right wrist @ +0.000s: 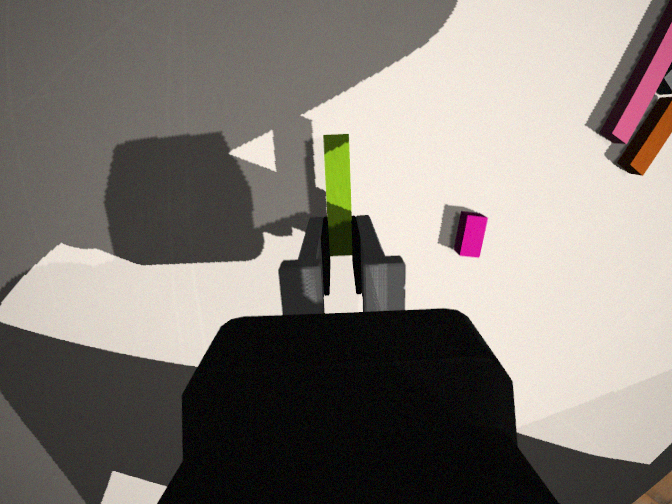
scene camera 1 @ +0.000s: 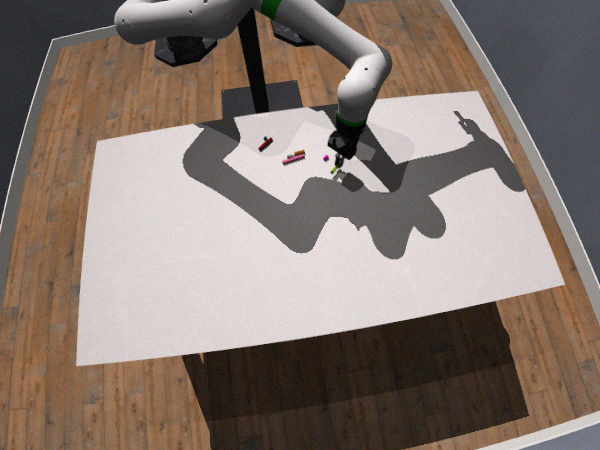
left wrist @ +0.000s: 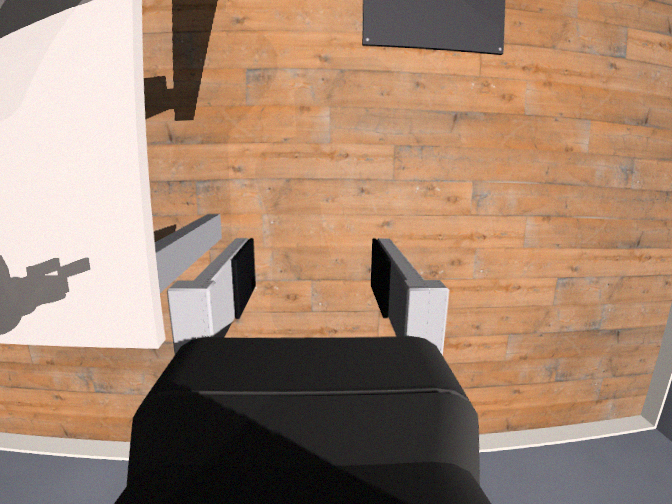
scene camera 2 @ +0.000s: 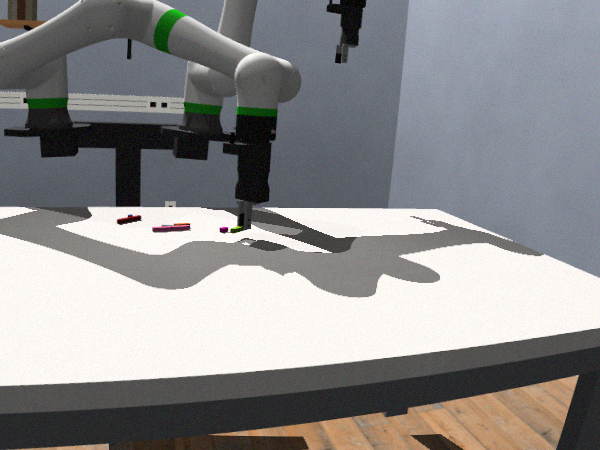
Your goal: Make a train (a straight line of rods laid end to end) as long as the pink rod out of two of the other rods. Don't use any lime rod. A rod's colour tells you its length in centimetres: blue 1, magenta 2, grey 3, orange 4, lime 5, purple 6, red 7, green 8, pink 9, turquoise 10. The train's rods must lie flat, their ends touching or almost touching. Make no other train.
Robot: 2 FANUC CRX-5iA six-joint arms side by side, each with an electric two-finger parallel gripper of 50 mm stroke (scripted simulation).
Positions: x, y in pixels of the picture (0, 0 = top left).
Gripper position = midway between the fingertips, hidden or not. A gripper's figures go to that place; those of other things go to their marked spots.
Labels:
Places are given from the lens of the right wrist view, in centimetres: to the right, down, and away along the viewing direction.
right gripper (right wrist: 340, 240): 0, 0, 17
lime rod (right wrist: 336, 146): 0, -4, 15
magenta rod (right wrist: 471, 229): 6, -1, 18
The marked spots on the magenta rod and the lime rod are 8 cm apart.

